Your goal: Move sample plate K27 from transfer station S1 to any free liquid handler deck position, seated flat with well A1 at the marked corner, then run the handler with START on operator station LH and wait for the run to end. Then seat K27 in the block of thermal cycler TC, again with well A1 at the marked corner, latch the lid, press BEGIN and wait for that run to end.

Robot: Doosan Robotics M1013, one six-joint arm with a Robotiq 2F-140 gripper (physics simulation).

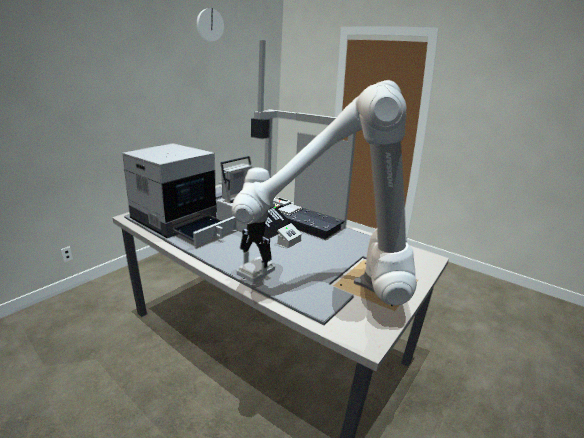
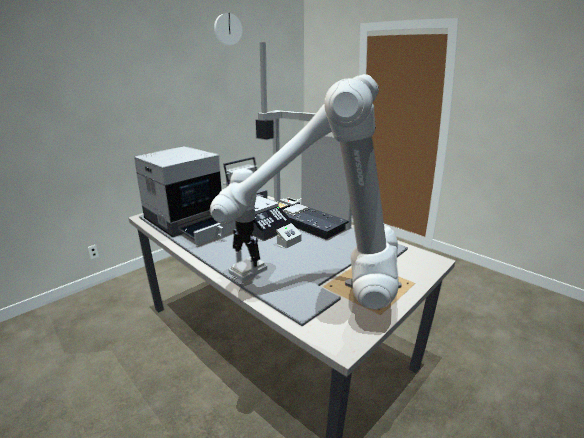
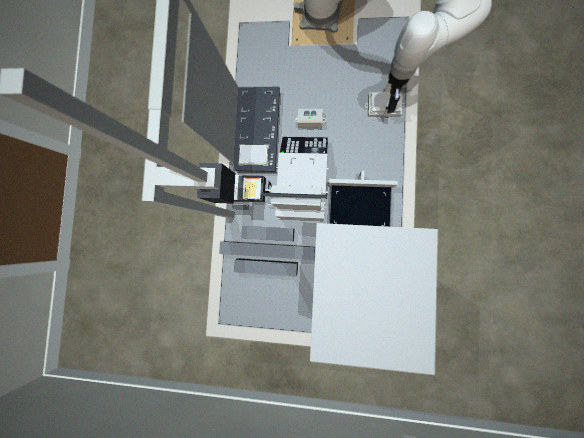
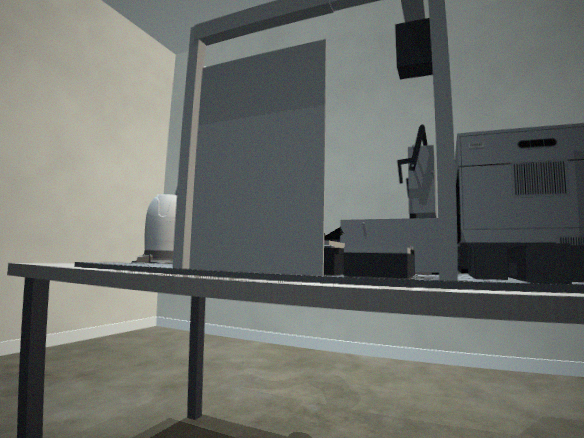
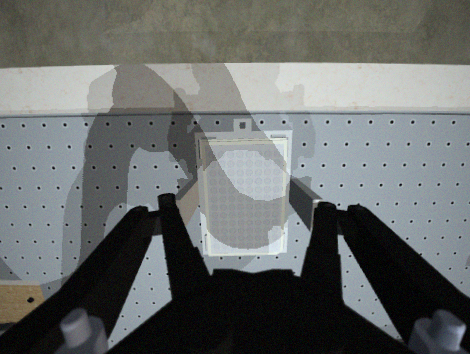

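Where they show: gripper, fingertip midpoint: (image 1: 255, 269) (image 2: 246, 268) (image 3: 387, 103) (image 5: 244, 190); arm's base, link origin: (image 3: 321, 13).
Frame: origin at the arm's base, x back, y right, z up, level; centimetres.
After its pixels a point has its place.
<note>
Sample plate K27 (image 5: 245, 220) @[x -41.7, y -34.5, z 5.0 cm], pale with many small wells, lies flat at transfer station S1 (image 5: 243, 133) (image 1: 242, 272) @[x -41.9, y -43.0, z 3.4 cm] (image 2: 235, 272) @[x -40.8, y -42.7, z 3.7 cm] near the table's front edge. My gripper (image 5: 244, 190) @[x -41.3, y -37.2, z 3.1 cm] (image 1: 256, 263) @[x -41.3, y -37.2, z 3.1 cm] (image 2: 247, 262) @[x -41.3, y -37.2, z 3.1 cm] (image 3: 392, 106) @[x -41.3, y -37.2, z 3.1 cm] points down and is shut on the plate, with a finger along each long side. I cannot tell whether the plate touches the station. The black liquid handler deck (image 3: 273, 107) @[x -51.7, y 12.3, z 6.7 cm] (image 1: 325, 231) @[x -42.7, y 11.6, z 6.2 cm] has several corner-marked positions; a white plate (image 3: 253, 155) @[x -75.2, y 16.6, z 8.3 cm] sits on one. The white thermal cycler (image 3: 302, 175) @[x -81.8, y -7.3, z 14.7 cm] has its lid (image 1: 237, 180) @[x -91.0, y -9.2, z 26.1 cm] (image 4: 421, 182) @[x -94.0, y 0.0, z 23.7 cm] raised. The plate's label is unreadable.
A small two-button box (image 1: 289, 235) @[x -51.1, y -6.7, z 6.4 cm] (image 3: 310, 118) @[x -55.1, y -5.4, z 8.5 cm] with a green light stands between the station and deck. A large white instrument (image 1: 170, 185) @[x -97.1, y -47.1, z 29.3 cm] (image 3: 375, 295) @[x -118.9, y -38.1, z 41.2 cm] has its dark drawer (image 3: 360, 205) @[x -88.5, y -33.6, z 4.4 cm] out. A grey panel (image 4: 260, 165) @[x -65.4, y 28.1, z 24.4 cm] and gantry post (image 4: 445, 150) @[x -103.1, y 25.1, z 23.6 cm] rise beside the deck.
</note>
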